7 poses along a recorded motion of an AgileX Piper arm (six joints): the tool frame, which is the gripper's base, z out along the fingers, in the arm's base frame.
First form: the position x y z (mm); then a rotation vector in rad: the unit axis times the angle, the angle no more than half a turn.
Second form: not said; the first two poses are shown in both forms.
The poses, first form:
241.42 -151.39 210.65 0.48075 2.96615 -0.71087
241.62 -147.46 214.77 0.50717 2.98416 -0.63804
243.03 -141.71 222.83 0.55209 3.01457 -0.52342
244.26 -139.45 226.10 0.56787 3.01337 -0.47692
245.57 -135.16 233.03 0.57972 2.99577 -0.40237
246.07 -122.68 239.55 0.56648 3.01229 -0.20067
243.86 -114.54 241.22 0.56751 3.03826 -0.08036
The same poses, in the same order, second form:
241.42 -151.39 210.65 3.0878 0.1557 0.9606 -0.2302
241.62 -147.46 214.77 3.0935 0.1639 0.9647 -0.2063
243.03 -141.71 222.83 3.1091 0.1776 0.9696 -0.1684
244.26 -139.45 226.10 3.1033 0.1830 0.9710 -0.1537
245.57 -135.16 233.03 3.0778 0.1884 0.9734 -0.1307
246.07 -122.68 239.55 3.0717 0.1844 0.9807 -0.0653
243.86 -114.54 241.22 3.0919 0.1836 0.9827 -0.0260

